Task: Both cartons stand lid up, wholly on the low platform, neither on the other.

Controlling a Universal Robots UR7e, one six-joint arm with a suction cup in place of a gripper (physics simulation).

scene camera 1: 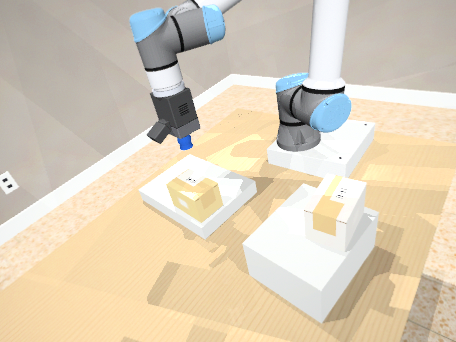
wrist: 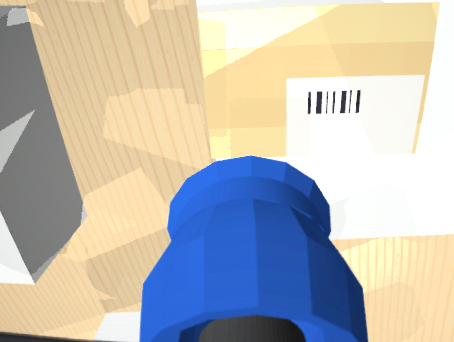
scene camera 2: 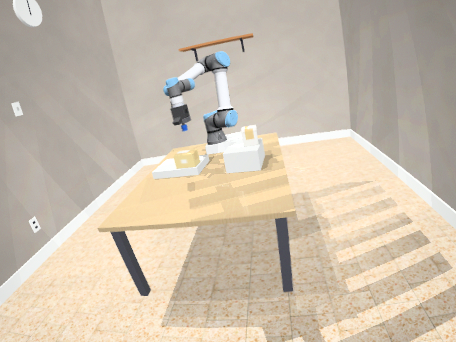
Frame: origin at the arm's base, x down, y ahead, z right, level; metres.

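Where they show: hand, tool point: (scene camera 1: 186, 146) (wrist: 248, 231) (scene camera 2: 185, 130); arm's base, link origin: (scene camera 1: 298, 140) (scene camera 2: 217, 141).
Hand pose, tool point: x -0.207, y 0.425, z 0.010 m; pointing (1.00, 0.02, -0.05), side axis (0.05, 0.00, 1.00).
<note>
Each offset is from my tool point to the top centre of the thing. Level surfaces: height alone.
A tan carton @(dx +0.139, dy +0.002, dz +0.035 m) (scene camera 1: 200, 202) (scene camera 2: 187, 159) (wrist: 320, 60) sits flat on the low platform @(dx +0.223, dy -0.050, dz +0.121 m) (scene camera 1: 155, 192) (scene camera 2: 165, 172) (wrist: 430, 200). Its taped top with a barcode label faces up. A white carton @(dx +0.062, dy -0.119, dz -0.357 m) (scene camera 1: 352, 220) (scene camera 2: 250, 136) with a tan tape strip and a printed label on its top stands upright on the tall white block @(dx +0.151, dy -0.079, dz -0.320 m) (scene camera 1: 280, 245) (scene camera 2: 243, 161). The two cartons are well apart. My gripper (scene camera 1: 186, 148) (scene camera 2: 184, 130) (wrist: 250, 162), a blue suction cup, is open, holds nothing and hangs above the low platform, with a gap between it and the tan carton. The carton's underside is hidden.
The arm's white base plate (scene camera 1: 357, 145) stands on the wooden table @(dx +0.271 m) (scene camera 1: 125, 260) (scene camera 2: 165, 205), behind the tall block and the low platform. The tall block rises higher than the low platform beside it. A dark grey face shows at the left edge of the wrist view.
</note>
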